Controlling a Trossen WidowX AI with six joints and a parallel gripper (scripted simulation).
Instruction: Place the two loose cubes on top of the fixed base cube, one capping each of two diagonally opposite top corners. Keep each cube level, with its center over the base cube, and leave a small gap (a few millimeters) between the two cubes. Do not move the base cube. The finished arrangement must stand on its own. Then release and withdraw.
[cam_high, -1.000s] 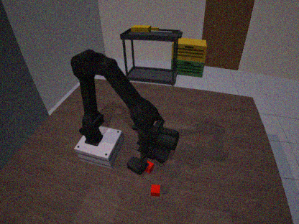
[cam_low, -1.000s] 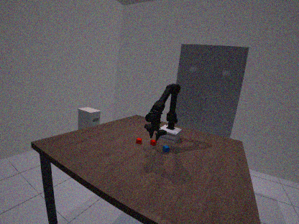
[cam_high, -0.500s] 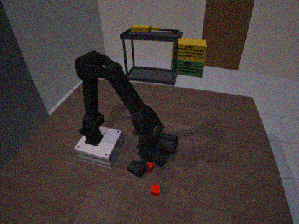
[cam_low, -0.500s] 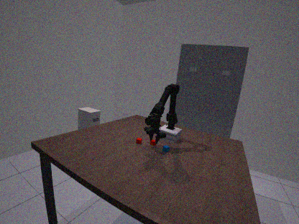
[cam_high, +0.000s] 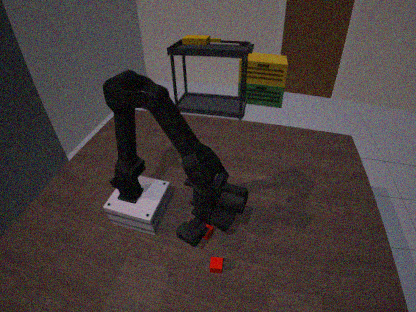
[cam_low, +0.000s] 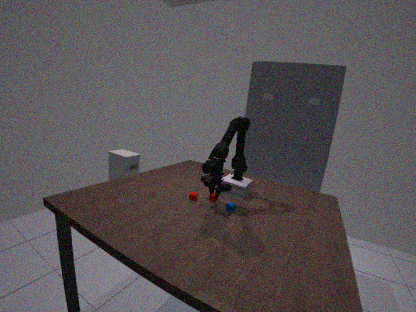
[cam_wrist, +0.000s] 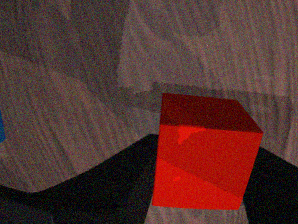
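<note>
Now: gripper tip 4 cm short of the blue cube, 12 cm to the right of it and 1 cm above it. From my gripper tip the other things lie so: red cube (right at my gripper tip).
</note>
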